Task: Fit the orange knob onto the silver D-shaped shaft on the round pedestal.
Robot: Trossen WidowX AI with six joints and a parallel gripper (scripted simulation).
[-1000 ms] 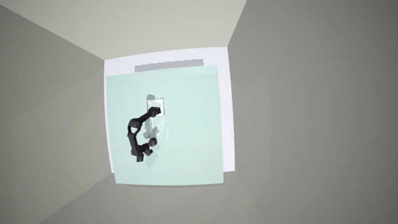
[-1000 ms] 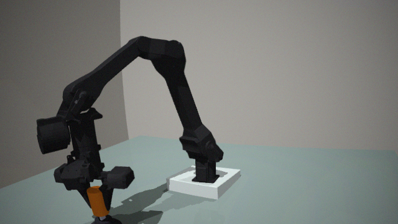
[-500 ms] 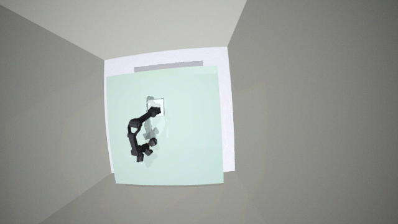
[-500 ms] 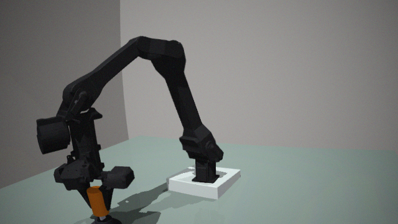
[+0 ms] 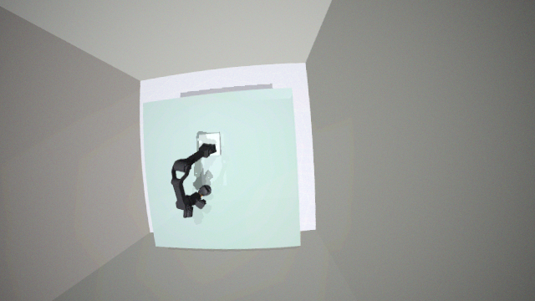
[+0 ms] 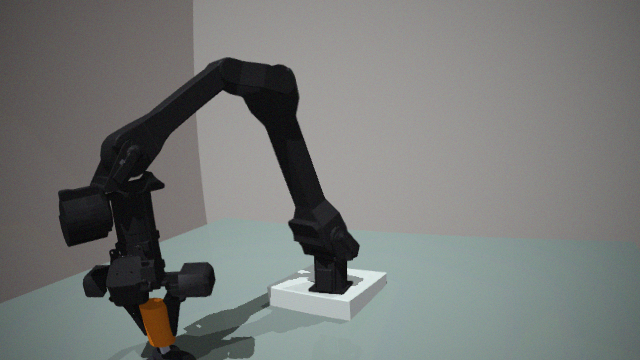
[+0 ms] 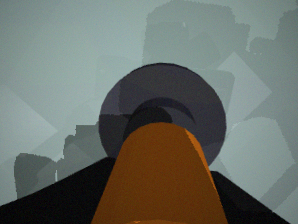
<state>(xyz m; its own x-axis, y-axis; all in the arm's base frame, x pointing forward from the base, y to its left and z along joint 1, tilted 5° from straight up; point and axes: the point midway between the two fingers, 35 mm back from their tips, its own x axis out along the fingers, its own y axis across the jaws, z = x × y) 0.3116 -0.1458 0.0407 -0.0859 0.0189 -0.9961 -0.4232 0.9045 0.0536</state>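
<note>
Right now the orange knob is 30 mm above my gripper tip. Round my gripper tip: dark round pedestal: 40 mm below.
</note>
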